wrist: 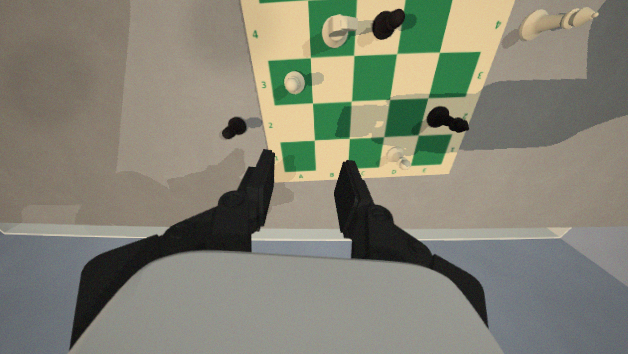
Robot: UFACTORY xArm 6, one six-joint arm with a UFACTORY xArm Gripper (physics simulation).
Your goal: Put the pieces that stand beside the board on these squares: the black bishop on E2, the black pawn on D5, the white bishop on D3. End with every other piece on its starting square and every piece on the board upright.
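Places are measured from the arm's base along level axes (x back, y right, z up), in centimetres.
Pixels of known places: gripper, between the fingertips: (307, 172).
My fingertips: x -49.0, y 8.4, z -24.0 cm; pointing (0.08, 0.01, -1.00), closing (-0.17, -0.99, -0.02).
Observation:
Behind a point stands the place of what it marks.
The black bishop (440, 117) @[x -46.8, y -4.7, z -30.7 cm] stands upright on E2 of the green and cream board (362, 176) @[x -54.2, y 1.8, z -31.8 cm]. The black pawn (236, 125) @[x -47.6, y 15.6, z -31.4 cm] stands left of the board, level with row 2. The white bishop (547, 23) @[x -39.3, y -11.1, z -30.8 cm] stands right of the board, level with row 4. Square D3 (418, 76) @[x -43.3, y -2.1, z -31.8 cm] is bare. D5 does not show in the wrist view. My gripper (307, 172) @[x -49.0, y 8.4, z -24.0 cm] is partly open with nothing between its fingers, and it hangs above the board's near edge around columns A to C.
A white pawn (294, 82) @[x -43.6, y 9.3, z -28.8 cm] stands on A3, a white piece (338, 31) @[x -40.5, y 6.1, z -28.4 cm], perhaps a knight, on B4, a black piece (384, 26) @[x -39.9, y 2.3, z -30.5 cm] on C4 and a small white piece (395, 153) @[x -50.8, y -1.3, z -31.1 cm] on D1. The table's edge (300, 234) @[x -63.9, y 9.9, z -32.4 cm] runs below the board.

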